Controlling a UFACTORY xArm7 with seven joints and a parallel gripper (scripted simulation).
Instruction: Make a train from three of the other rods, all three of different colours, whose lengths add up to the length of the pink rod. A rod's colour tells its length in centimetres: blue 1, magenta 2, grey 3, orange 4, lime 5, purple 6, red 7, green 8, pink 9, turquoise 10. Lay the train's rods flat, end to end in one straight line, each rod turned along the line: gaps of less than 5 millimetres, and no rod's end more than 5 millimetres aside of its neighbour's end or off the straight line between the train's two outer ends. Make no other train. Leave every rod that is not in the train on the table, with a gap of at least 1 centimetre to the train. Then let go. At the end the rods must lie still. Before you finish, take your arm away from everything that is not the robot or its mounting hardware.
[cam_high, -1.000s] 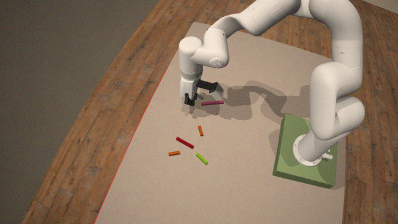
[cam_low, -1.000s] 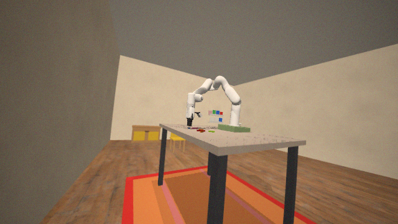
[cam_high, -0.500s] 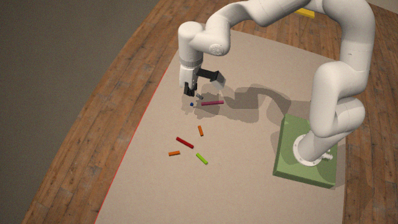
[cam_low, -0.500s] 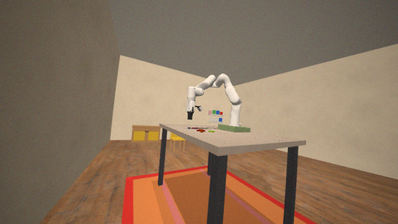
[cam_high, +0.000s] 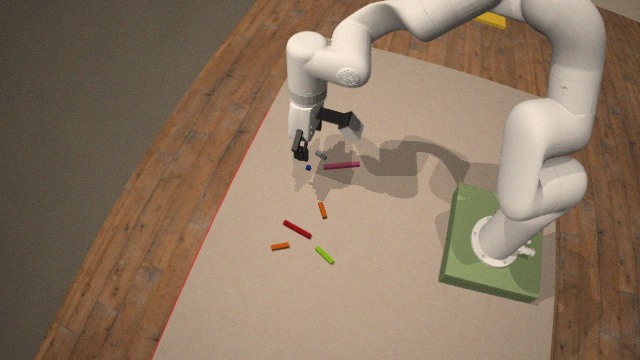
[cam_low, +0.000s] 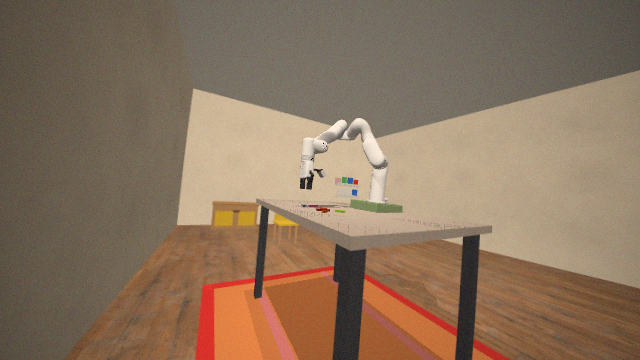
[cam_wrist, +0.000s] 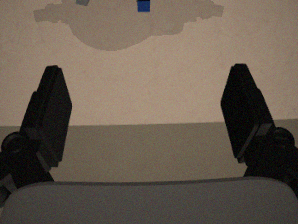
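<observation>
The grey rod lies 2 cm behind my hand, 5 cm to the right of it and 11 cm below it. From my hand the other things lie so: blue rod: 11 cm below; then pink rod: 8 cm behind, 3 cm to the right, 11 cm below; then red rod: 3 cm behind, 17 cm to the left, 11 cm below.
</observation>
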